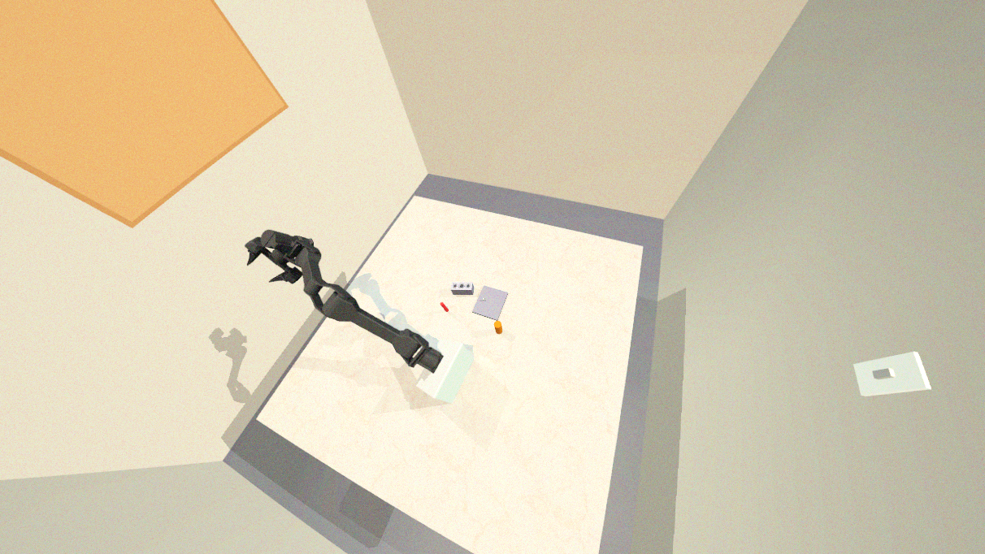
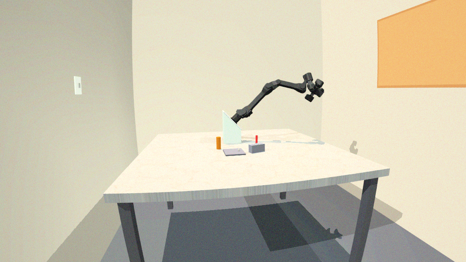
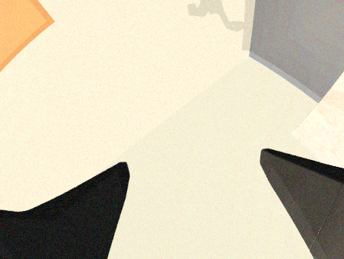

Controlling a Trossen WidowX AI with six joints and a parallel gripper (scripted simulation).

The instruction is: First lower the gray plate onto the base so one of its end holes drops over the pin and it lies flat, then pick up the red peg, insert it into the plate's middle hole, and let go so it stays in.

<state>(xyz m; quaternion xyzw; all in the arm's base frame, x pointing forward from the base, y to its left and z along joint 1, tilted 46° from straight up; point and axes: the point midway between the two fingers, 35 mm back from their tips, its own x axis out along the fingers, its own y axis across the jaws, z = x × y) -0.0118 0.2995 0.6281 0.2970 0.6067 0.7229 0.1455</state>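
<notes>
Right now my gripper tip is 390 mm short of the gray plate, 560 mm to the left of it and 330 mm above it. Also, from my gripper tip: red peg: 270 mm ahead, 540 mm to the right, 320 mm below; orange cylinder: 290 mm ahead, 790 mm to the right, 320 mm below; base: 390 mm ahead, 680 mm to the right, 350 mm below.
</notes>
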